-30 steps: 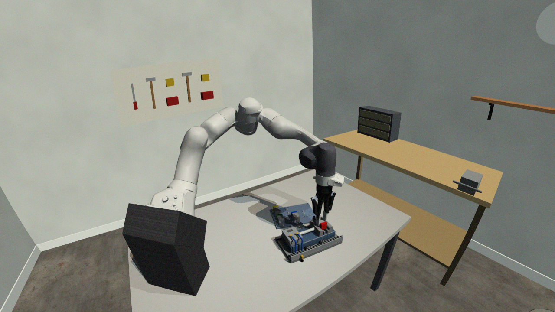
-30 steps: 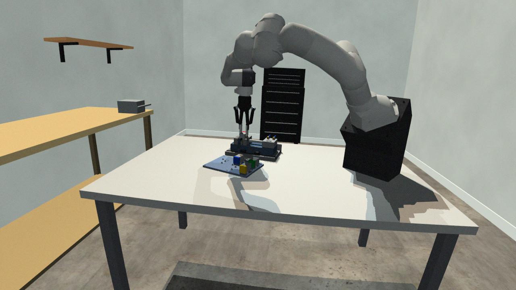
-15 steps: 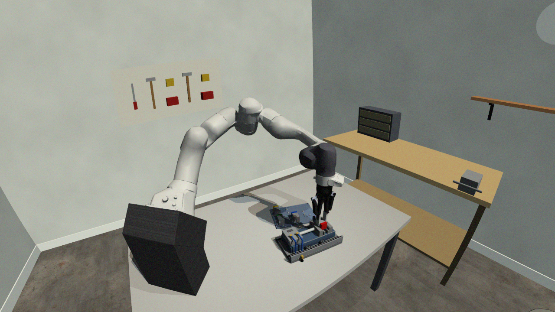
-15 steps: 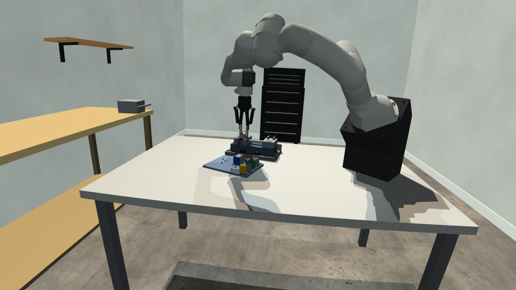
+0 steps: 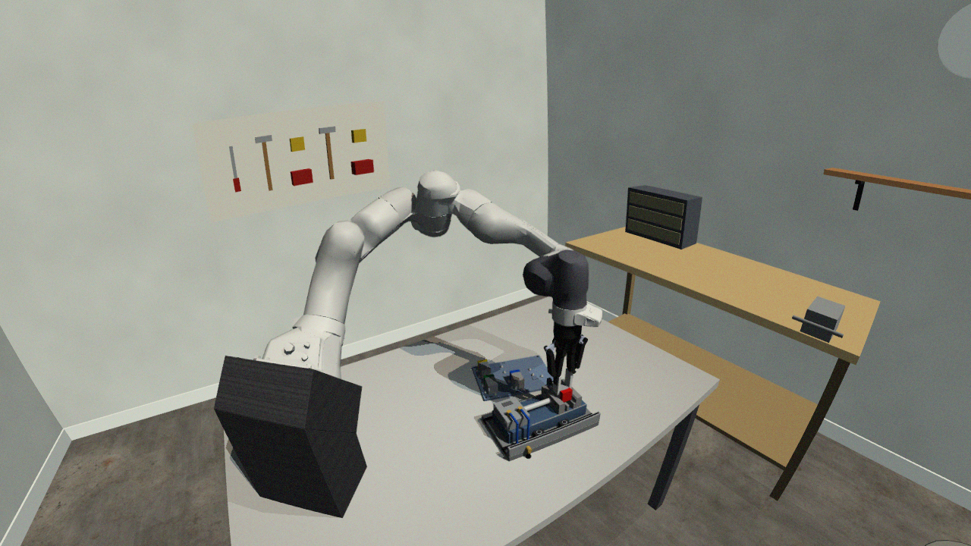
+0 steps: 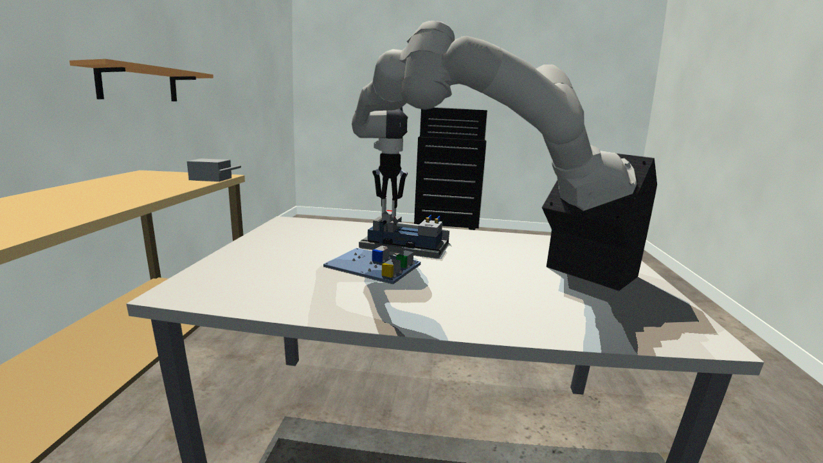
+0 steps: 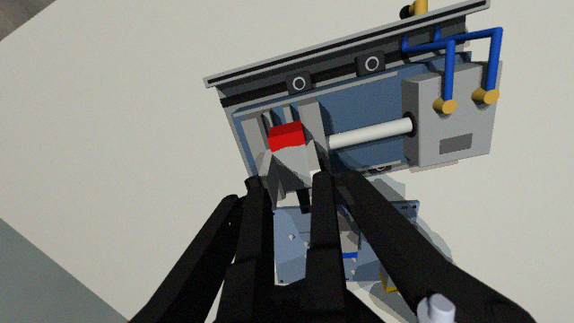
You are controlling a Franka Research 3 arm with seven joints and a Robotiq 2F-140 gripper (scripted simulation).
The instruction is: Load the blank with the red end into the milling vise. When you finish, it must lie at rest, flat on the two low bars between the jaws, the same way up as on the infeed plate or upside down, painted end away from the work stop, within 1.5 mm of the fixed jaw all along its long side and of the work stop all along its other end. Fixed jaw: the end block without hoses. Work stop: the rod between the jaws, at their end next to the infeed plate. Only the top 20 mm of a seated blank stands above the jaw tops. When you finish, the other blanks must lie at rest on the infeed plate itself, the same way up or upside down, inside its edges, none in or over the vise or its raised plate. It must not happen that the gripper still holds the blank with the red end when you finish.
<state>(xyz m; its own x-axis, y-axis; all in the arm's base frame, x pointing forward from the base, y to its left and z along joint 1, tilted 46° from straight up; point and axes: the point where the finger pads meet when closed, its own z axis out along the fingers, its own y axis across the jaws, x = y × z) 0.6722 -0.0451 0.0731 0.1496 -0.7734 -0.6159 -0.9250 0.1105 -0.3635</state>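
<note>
Now: hand 3 cm short of the fixed jaw, 1 cm to the right of it and 6 cm above it. From my hand the other things lie so: vise (7 cm behind, 1 cm to the right, 10 cm below); then moving jaw (3 cm behind, 6 cm below); then white rod (8 cm behind, 1 cm to the right, 6 cm below).
</note>
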